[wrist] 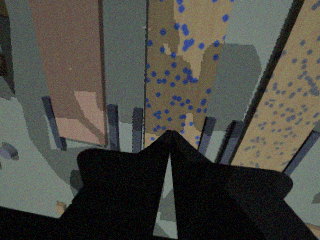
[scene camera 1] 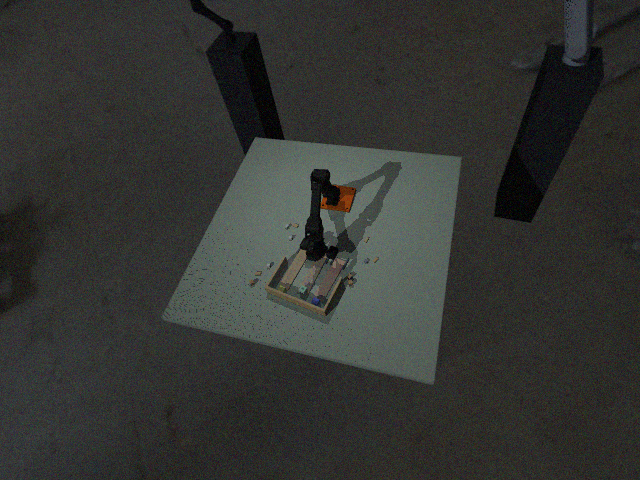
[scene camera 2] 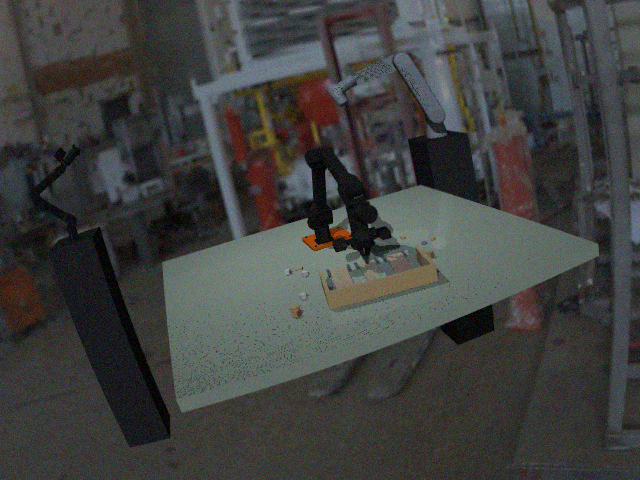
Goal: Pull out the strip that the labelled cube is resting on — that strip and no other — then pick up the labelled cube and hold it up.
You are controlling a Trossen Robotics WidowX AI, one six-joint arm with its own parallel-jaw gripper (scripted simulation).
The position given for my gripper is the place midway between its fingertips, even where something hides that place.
Note:
My gripper [scene camera 2: 367,263] is shut, with nothing in its grasp.
My gripper shows as well in the wrist view [wrist: 171,134].

